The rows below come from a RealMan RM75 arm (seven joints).
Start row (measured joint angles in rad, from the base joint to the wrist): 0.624 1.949 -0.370 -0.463 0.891 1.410 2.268
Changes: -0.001 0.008 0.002 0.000 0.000 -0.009 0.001; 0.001 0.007 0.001 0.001 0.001 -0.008 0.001; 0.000 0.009 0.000 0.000 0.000 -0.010 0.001; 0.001 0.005 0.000 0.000 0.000 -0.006 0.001; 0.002 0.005 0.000 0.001 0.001 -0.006 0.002; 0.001 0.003 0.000 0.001 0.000 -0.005 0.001; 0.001 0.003 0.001 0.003 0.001 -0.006 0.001; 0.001 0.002 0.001 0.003 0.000 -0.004 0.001; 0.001 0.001 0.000 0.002 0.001 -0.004 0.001; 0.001 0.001 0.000 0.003 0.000 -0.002 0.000; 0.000 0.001 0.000 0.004 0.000 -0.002 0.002; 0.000 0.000 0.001 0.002 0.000 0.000 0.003; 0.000 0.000 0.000 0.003 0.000 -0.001 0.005; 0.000 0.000 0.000 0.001 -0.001 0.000 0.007; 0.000 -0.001 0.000 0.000 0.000 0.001 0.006; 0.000 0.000 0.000 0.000 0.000 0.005 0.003; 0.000 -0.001 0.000 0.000 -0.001 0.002 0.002; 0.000 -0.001 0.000 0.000 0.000 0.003 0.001; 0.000 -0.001 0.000 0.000 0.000 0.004 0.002; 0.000 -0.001 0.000 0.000 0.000 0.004 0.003; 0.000 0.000 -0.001 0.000 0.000 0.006 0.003; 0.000 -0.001 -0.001 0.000 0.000 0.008 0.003
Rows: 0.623 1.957 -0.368 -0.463 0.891 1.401 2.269; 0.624 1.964 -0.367 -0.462 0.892 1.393 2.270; 0.624 1.973 -0.367 -0.462 0.892 1.383 2.271; 0.625 1.978 -0.367 -0.462 0.892 1.377 2.272; 0.627 1.983 -0.367 -0.461 0.893 1.371 2.274; 0.628 1.986 -0.367 -0.460 0.893 1.366 2.275; 0.629 1.989 -0.366 -0.457 0.894 1.360 2.276; 0.630 1.991 -0.365 -0.454 0.894 1.356 2.277; 0.631 1.992 -0.365 -0.452 0.895 1.352 2.278; 0.632 1.993 -0.365 -0.449 0.895 1.350 2.278; 0.632 1.994 -0.365 -0.445 0.895 1.348 2.280; 0.632 1.994 -0.364 -0.443 0.895 1.348 2.283; 0.632 1.994 -0.364 -0.440 0.895 1.347 2.288; 0.632 1.994 -0.364 -0.439 0.894 1.347 2.295; 0.632 1.993 -0.364 -0.439 0.894 1.348 2.301; 0.632 1.993 -0.364 -0.439 0.894 1.353 2.304; 0.632 1.992 -0.364 -0.439 0.893 1.355 2.306; 0.632 1.991 -0.364 -0.439 0.893 1.358 2.307; 0.632 1.990 -0.364 -0.439 0.893 1.362 2.309; 0.632 1.989 -0.364 -0.439 0.893 1.366 2.312; 0.632 1.989 -0.365 -0.439 0.893 1.372 2.315; 0.632 1.988 -0.366 -0.439 0.893 1.380 2.318
